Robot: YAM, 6 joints.
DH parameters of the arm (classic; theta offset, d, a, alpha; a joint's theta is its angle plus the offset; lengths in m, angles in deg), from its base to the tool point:
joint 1: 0 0.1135 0.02 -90
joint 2: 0 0 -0.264 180
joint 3: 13.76 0 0.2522 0
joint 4: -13.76 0 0.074 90
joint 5: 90 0 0 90
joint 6: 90 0.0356 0 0
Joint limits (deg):
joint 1: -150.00..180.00
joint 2: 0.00..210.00
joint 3: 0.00..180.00
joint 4: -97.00..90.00
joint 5: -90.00..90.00
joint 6: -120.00..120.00
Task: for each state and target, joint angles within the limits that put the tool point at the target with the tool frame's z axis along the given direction. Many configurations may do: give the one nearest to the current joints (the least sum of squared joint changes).
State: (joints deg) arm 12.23 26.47 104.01 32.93 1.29 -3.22
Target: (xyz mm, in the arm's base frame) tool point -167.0 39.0 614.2 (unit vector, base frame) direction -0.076 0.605 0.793
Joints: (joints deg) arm -6.07 34.96 101.16 33.78 -36.40 -3.22
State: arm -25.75 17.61 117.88 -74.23 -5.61 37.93
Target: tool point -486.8 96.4 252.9 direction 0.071 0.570 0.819
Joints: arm -8.84 0.09 158.15 -66.84 -35.03 37.93
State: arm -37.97 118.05 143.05 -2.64 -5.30 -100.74
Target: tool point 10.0 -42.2 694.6 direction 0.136 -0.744 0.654
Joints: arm -71.82 76.74 152.67 -34.82 5.90 -100.74
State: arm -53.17 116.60 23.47 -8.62 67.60 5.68
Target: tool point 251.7 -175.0 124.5 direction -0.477 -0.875 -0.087
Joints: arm -28.17 111.08 58.38 -42.21 84.99 5.68
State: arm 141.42 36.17 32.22 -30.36 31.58 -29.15
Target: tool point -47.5 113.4 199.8 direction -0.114 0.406 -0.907
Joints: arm 113.70 42.40 30.41 -53.29 3.37 -29.15
